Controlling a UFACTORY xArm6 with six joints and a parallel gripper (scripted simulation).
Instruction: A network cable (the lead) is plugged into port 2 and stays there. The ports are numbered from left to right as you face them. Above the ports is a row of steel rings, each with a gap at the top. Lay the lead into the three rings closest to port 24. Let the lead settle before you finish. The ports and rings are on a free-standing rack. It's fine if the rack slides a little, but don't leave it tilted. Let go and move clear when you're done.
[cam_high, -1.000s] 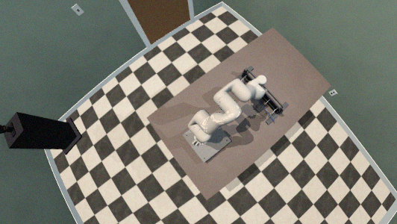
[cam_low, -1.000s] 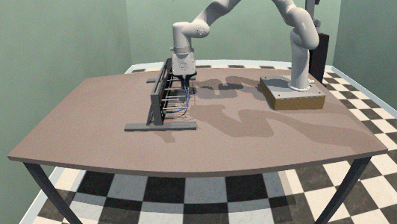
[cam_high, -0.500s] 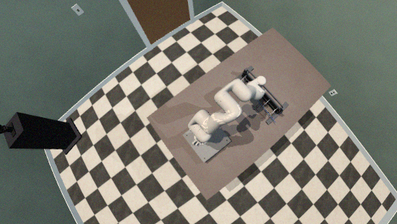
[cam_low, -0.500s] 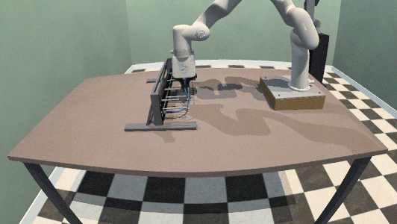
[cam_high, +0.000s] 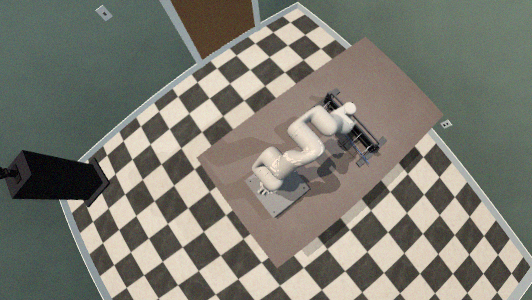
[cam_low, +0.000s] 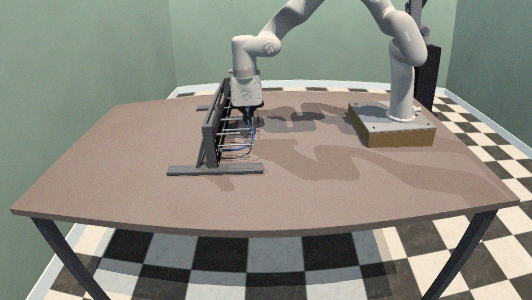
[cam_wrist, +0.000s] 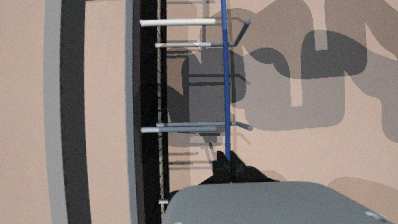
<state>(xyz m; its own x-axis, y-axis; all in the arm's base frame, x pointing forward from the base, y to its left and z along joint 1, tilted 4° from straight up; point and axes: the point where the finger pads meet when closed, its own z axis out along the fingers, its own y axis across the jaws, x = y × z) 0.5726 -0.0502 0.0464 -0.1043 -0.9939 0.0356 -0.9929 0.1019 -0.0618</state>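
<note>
The rack lies 100 mm ahead of my hand, 60 mm to the right of it and 10 mm below it.
</note>
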